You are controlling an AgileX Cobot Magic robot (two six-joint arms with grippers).
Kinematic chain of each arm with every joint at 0, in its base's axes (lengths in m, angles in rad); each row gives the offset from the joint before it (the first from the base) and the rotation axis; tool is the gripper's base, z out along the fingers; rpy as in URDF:
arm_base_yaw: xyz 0 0 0.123 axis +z
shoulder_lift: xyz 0 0 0 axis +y
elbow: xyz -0.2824 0 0.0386 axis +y
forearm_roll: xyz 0.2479 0 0.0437 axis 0.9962 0 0.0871
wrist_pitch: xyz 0 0 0 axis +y
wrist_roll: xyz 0.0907 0 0.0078 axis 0.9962 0 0.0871
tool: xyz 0 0 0 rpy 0 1.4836 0
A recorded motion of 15 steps. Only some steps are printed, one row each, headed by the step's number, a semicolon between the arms.
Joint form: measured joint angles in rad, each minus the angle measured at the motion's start. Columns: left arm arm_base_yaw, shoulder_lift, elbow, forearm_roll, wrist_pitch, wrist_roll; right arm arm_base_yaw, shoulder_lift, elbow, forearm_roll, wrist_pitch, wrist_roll.
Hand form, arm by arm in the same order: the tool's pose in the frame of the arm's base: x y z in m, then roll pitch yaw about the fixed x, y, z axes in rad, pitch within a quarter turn. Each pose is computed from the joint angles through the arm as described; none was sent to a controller.
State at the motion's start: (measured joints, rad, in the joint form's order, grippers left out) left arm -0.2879 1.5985 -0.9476 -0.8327 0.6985 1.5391; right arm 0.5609 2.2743 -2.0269 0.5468 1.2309 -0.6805
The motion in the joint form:
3: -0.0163 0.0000 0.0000 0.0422 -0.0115 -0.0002; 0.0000 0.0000 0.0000 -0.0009 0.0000 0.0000
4: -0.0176 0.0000 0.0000 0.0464 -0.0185 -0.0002; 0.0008 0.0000 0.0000 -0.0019 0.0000 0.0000
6: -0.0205 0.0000 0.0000 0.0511 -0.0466 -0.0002; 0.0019 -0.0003 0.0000 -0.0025 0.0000 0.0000
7: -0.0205 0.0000 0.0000 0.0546 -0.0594 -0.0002; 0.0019 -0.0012 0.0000 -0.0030 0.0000 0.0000
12: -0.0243 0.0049 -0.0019 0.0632 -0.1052 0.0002; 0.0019 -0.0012 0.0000 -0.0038 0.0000 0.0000
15: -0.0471 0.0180 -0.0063 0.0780 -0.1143 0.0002; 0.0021 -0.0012 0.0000 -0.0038 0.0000 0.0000
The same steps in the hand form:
3: 0.2813 -0.1314 0.2168 3.0136 0.6489 1.8011; 0.3838 0.2938 0.2178 2.7851 0.4381 -2.1192
4: 0.2817 -0.1314 0.2168 3.0044 0.6460 1.7962; 0.3836 0.2940 0.2177 2.7861 0.4377 -2.1179
6: 0.2838 -0.1313 0.2170 2.9737 0.6435 1.7891; 0.3833 0.2944 0.2178 2.7868 0.4377 -2.1164
7: 0.2848 -0.1308 0.2170 2.9590 0.6413 1.7860; 0.3833 0.2943 0.2183 2.7878 0.4382 -2.1159
12: 0.2889 -0.1306 0.2165 2.9114 0.6349 1.7760; 0.3833 0.2943 0.2182 2.7885 0.4379 -2.1154
15: 0.2885 -0.1369 0.2133 2.9041 0.6200 1.7462; 0.3832 0.2943 0.2182 2.7885 0.4379 -2.1152

